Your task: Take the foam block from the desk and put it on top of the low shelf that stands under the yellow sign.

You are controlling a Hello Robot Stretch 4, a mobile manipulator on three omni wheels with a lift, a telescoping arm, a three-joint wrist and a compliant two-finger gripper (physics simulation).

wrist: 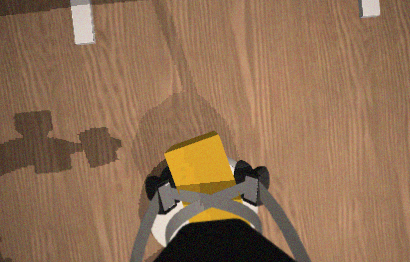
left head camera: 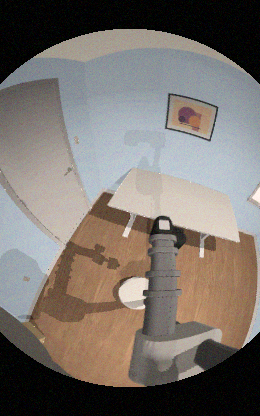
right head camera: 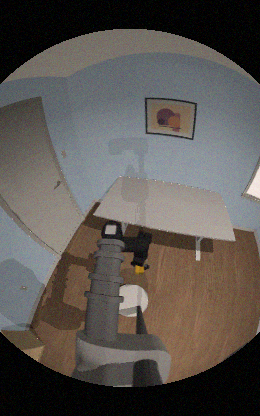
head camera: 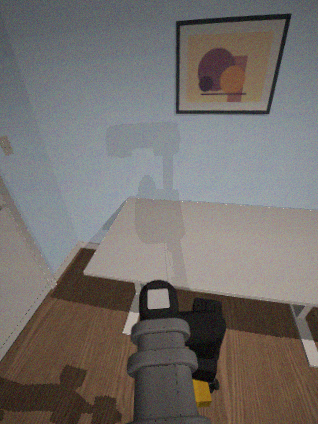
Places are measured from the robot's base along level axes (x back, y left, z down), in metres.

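Pixels of known places: gripper, between the fingertips: (wrist: 207, 177) (head camera: 196, 383); robot's base, origin of its link: (left head camera: 135, 291) (right head camera: 130, 299).
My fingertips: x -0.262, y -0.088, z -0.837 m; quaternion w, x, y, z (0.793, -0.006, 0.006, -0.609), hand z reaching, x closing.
Ahead of a thing's pixels: the offset from my fingertips to its top centre. "spot": to the spot under its first point. Level surfaces: height alone.
The yellow foam block @(dx +0.003, dy +0.000, dz -0.053 m) (head camera: 202, 393) (right head camera: 139, 269) (wrist: 200, 162) is between the two fingertips of my gripper (wrist: 207, 177), which is shut on it. The block sits tilted in the wrist view, held in the air over the wooden floor, in front of the desk. The arm hides part of it in the head camera view. The white desk @(dz +0.144 m) (head camera: 240, 240) (left head camera: 200, 207) (right head camera: 175, 205) stands against the blue wall, beyond the gripper. The low shelf and the yellow sign cannot be made out in these views.
A round white object (left head camera: 131, 292) (right head camera: 135, 300) (wrist: 161, 230) is below and nearer the base than the block. A door @(spot: dx -0.648, dy +1.130, dz -0.468 m) (left head camera: 40, 150) (right head camera: 30, 160) is at the left. A tan object (right head camera: 22, 347) shows partly at the lower left. A framed picture (head camera: 232, 65) hangs above the desk.
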